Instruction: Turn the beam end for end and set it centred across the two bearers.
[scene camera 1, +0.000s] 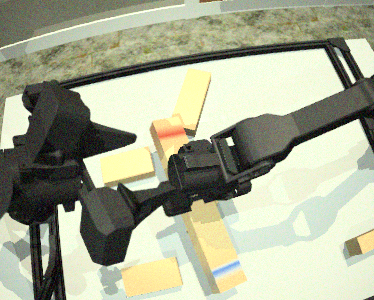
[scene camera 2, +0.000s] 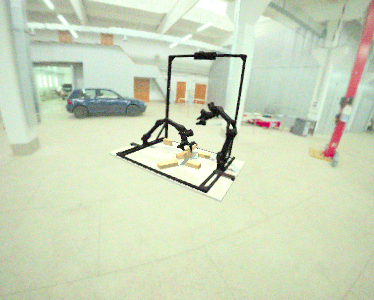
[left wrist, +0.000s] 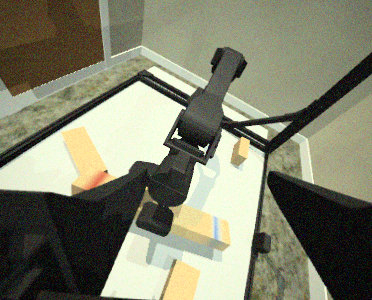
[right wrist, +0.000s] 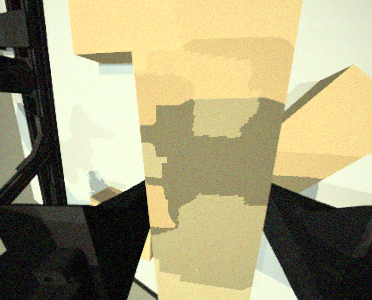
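Pixels of known places: left gripper, between the fingertips: (scene camera 1: 153, 162) (scene camera 2: 196, 121) (left wrist: 207, 175); right gripper, between the fingertips: (scene camera 1: 191, 202) (right wrist: 201, 179); left arm's base, origin of its link: (scene camera 1: 41, 211) (scene camera 2: 220, 169) (right wrist: 28, 78); right arm's base, origin of its link: (scene camera 2: 145, 144).
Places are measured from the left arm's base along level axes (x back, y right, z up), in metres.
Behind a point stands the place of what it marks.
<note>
The long wooden beam (scene camera 1: 212, 232) @(z 0.071, x -0.393, y 0.123 m) (left wrist: 192, 223) @(z 0.076, x -0.382, y 0.140 m) (right wrist: 210, 240) @(z 0.072, x -0.384, y 0.064 m) has a red band near its upper end and a blue band near its lower end in scene camera 1. My right gripper (scene camera 1: 189, 192) @(z 0.039, x -0.364, y 0.047 m) (left wrist: 152, 213) @(z 0.039, x -0.364, y 0.047 m) (right wrist: 201, 179) @(z 0.039, x -0.364, y 0.047 m) is shut on its middle, low over the table; its height is unclear. My left gripper (scene camera 1: 155, 161) @(z 0.357, x -0.326, y 0.072 m) (scene camera 2: 199, 122) @(z 0.357, x -0.326, y 0.072 m) is open and empty, above and left of the beam in scene camera 1. Similar wooden blocks (scene camera 1: 195, 97) @(z 0.019, x -0.426, y -0.218 m) (scene camera 1: 127, 166) @(z 0.019, x -0.236, y -0.068 m) (scene camera 1: 152, 276) @(z 0.019, x -0.255, y 0.187 m) lie around the beam; which ones are the bearers I cannot tell. The beam's underside is hidden.
Another wooden block (scene camera 1: 367, 242) @(z 0.044, x -0.729, y 0.229 m) (left wrist: 241, 151) @(z 0.044, x -0.728, y 0.220 m) lies apart at the right edge in scene camera 1. The red-banded end overlaps the near end of one block (left wrist: 84, 150) @(z 0.019, x -0.417, y -0.219 m) in the left wrist view. A black frame (scene camera 1: 200, 56) @(z 0.001, x -0.470, y -0.366 m) borders the white table top (scene camera 1: 280, 80) @(z -0.019, x -0.681, y -0.256 m).
</note>
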